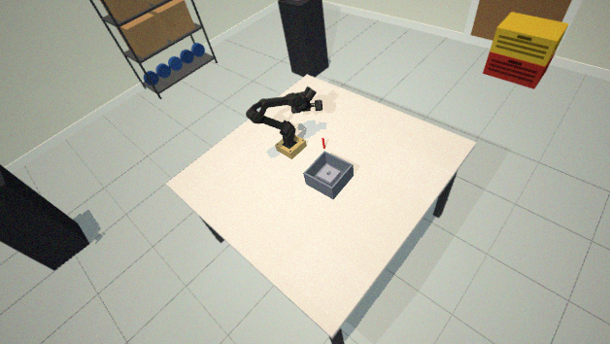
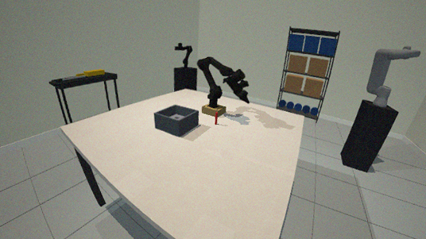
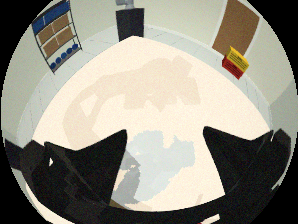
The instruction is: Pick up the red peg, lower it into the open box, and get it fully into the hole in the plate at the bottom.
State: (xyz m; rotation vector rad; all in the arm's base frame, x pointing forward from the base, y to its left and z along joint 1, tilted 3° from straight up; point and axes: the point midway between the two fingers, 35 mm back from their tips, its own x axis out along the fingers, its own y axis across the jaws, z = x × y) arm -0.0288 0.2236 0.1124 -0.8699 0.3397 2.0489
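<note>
Now: gripper tip 21 cm short of the red peg, 12 cm to the left of it and 9 cm above it. Also, from my gripper tip: pale plate (39 cm ahead, 28 cm to the right, 8 cm below); then grey box (39 cm ahead, 28 cm to the right, 10 cm below).
</note>
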